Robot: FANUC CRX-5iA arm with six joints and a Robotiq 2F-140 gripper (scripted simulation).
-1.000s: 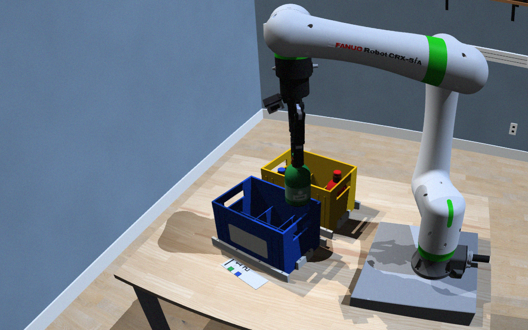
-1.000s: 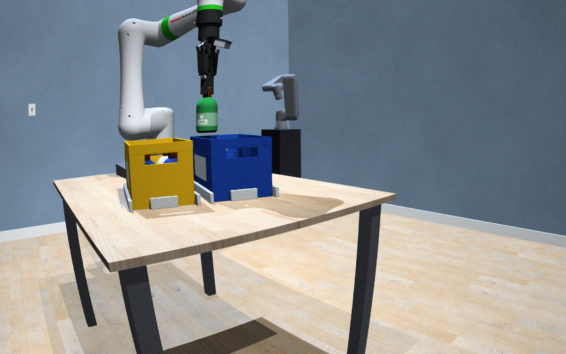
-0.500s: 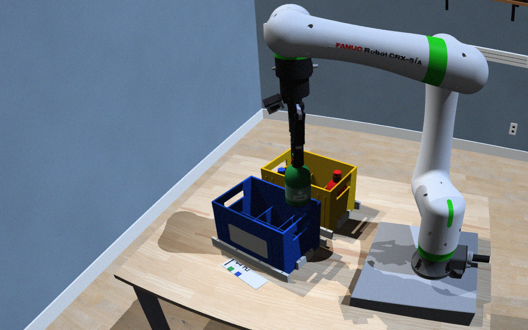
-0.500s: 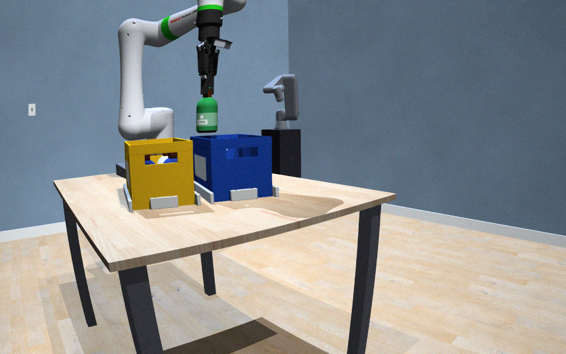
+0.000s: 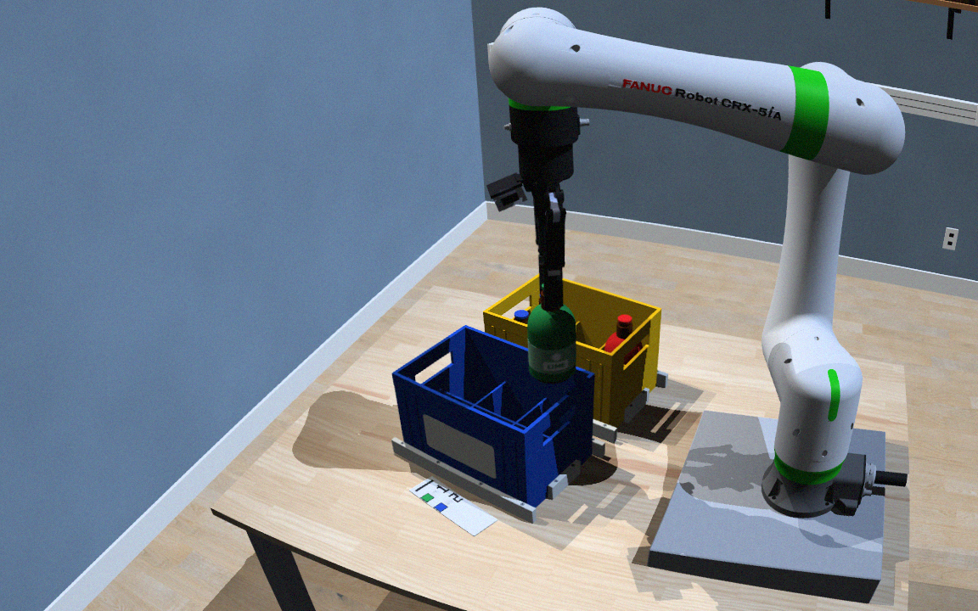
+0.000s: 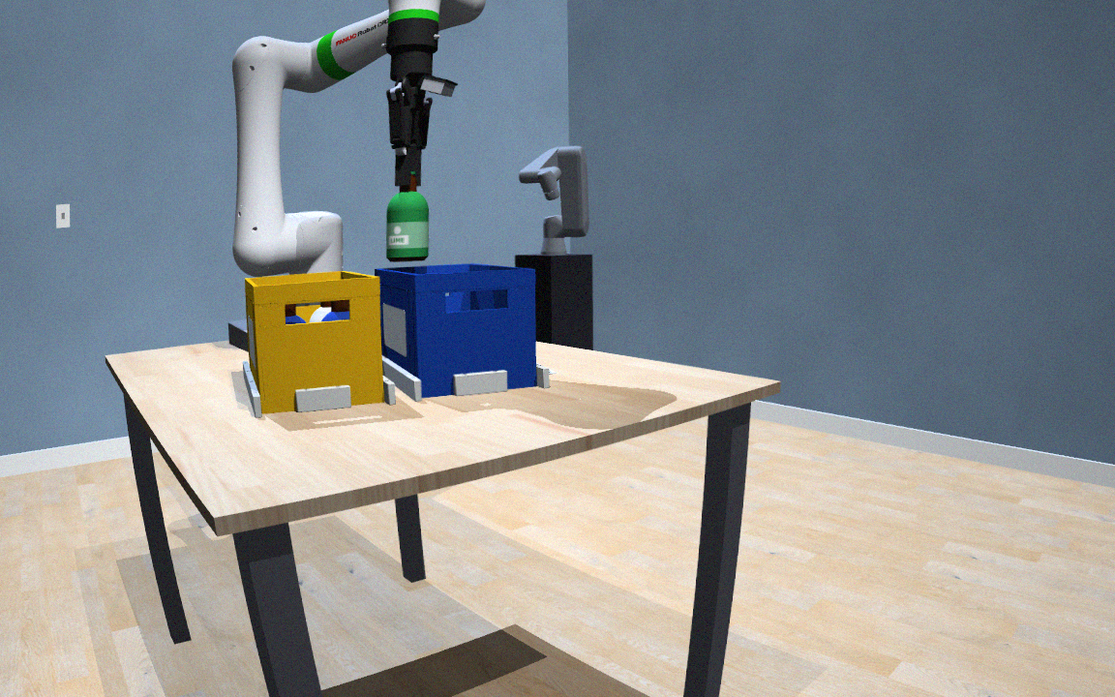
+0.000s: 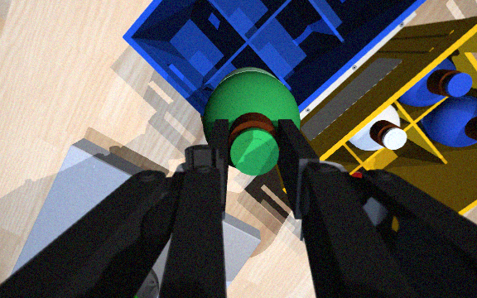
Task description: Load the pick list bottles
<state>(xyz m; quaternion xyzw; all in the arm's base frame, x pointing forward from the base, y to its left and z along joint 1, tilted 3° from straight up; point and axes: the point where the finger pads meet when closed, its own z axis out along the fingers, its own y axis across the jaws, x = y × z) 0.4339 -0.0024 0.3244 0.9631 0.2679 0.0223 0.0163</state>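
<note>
My hand is 8 cm above the green-label bottle. Round my hand: blue crate: 27 cm below, 10 cm ahead, 2 cm to the left; then yellow crate: 27 cm below, 22 cm to the right, 4 cm ahead; then white-label bottle: 26 cm below, 18 cm to the right, 5 cm ahead.
</note>
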